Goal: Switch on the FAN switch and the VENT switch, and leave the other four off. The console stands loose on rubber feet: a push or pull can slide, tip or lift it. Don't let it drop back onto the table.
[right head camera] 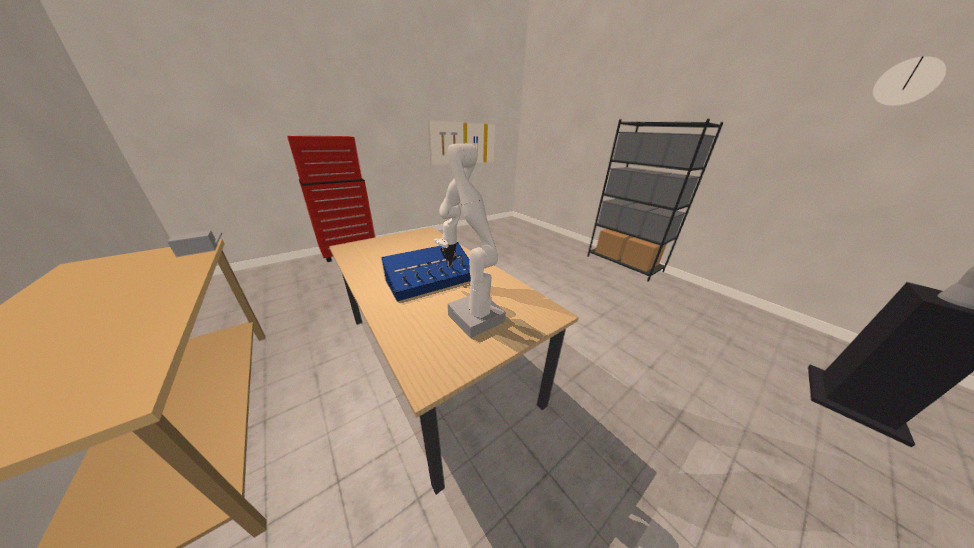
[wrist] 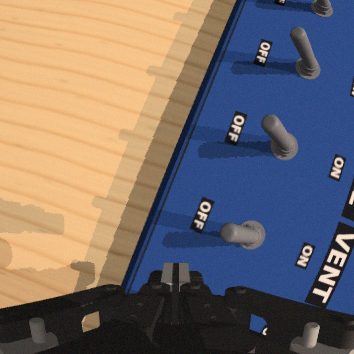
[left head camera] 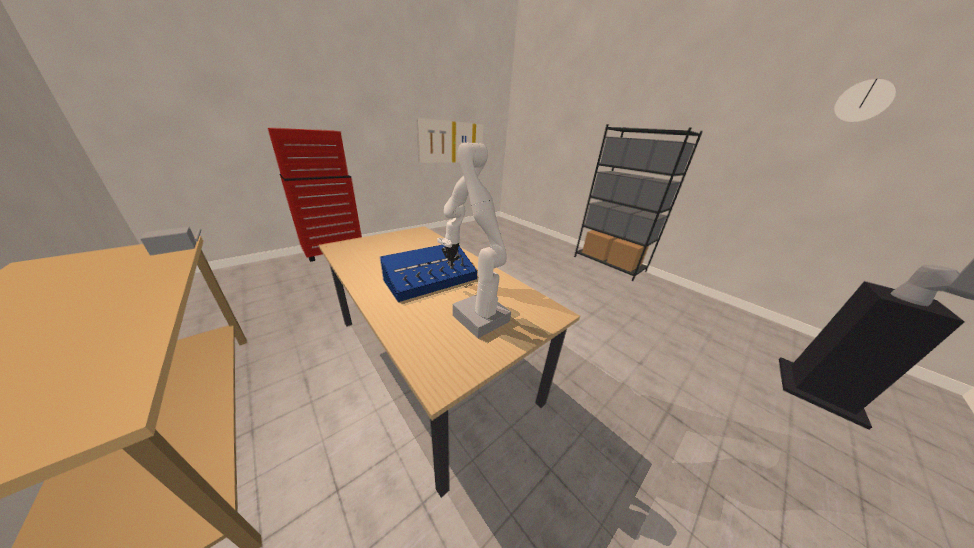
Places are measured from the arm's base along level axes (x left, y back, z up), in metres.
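Pixels of known places: gripper, fingertip midpoint: (right head camera: 449, 265) (wrist: 175, 278) (left head camera: 450, 265); arm's base, origin of the base link: (right head camera: 478, 310) (left head camera: 484, 311).
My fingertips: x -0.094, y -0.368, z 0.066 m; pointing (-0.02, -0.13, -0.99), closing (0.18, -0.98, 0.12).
Note:
For each thing: its top centre in the pictures, then the offset to it from my fingertips. Level surfaces: height alone.
- VENT switch, middle of its top: (wrist: 251, 241) dx +0.027, dy -0.042, dz -0.004 m
- VENT label, middle of its top: (wrist: 335, 267) dx +0.012, dy -0.124, dz -0.015 m
- FILL switch, middle of its top: (wrist: 292, 131) dx +0.098, dy -0.056, dz -0.004 m
- table, its level: dz -0.131 m
The blue console (left head camera: 389, 261) (right head camera: 390, 263) (wrist: 305, 200) sits on the wooden table, flat as far as I can see. In the wrist view the VENT switch (wrist: 242, 234) leans toward its OFF label, beside the VENT label (wrist: 332, 265). Two more grey levers above it, a FILL switch (wrist: 279, 137) and another switch (wrist: 304, 52), also lean to the OFF side. My gripper (left head camera: 452, 264) (right head camera: 448, 263) (wrist: 175, 278) is shut and empty, over the OFF side of the console, below and left of the VENT switch in the wrist view. The FAN switch does not show in the wrist view.
The table (left head camera: 435, 361) (right head camera: 429, 361) (wrist: 75, 100) carries my grey base (left head camera: 480, 323) (right head camera: 474, 321) in front of the console. A second wooden table (left head camera: 81, 320) stands at the left. A red cabinet (left head camera: 320, 204) and a shelf rack (left head camera: 689, 160) stand behind.

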